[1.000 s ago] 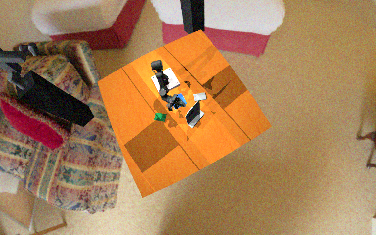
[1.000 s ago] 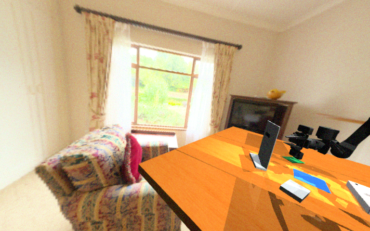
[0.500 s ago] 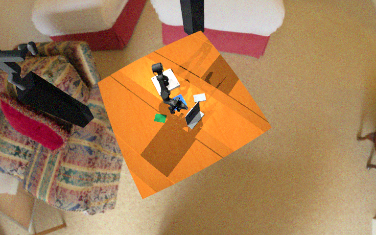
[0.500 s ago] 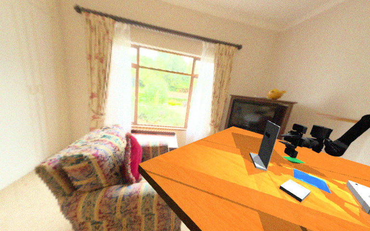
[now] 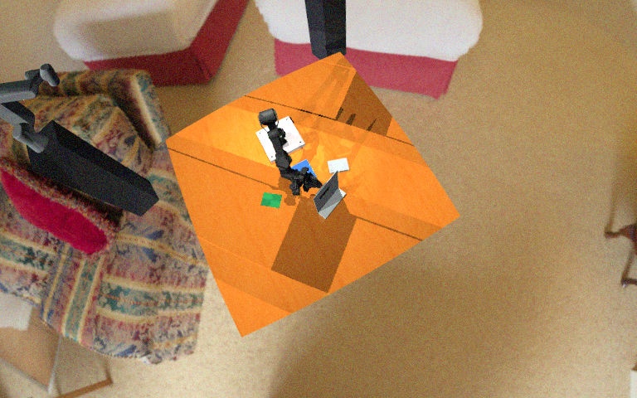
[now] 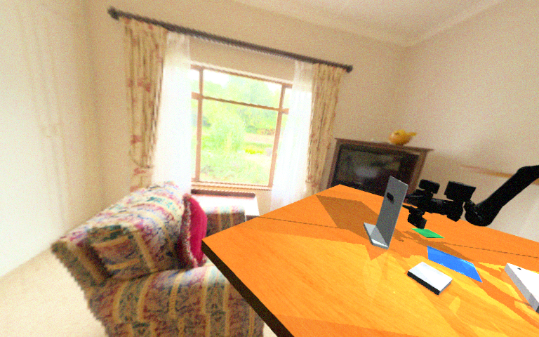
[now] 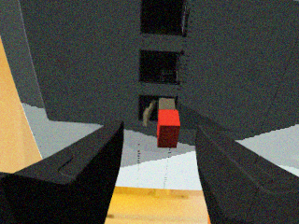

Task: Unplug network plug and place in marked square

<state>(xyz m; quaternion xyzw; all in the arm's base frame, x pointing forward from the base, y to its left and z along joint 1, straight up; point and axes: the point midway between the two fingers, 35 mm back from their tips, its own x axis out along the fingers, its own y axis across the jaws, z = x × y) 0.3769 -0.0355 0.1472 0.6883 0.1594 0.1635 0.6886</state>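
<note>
The plug is 10 mm ahead of my gripper tip. From my gripper tip the other things lie so: blue square 190 mm behind, 170 mm below; then green square 170 mm behind, 220 mm to the right, 170 mm below.
</note>
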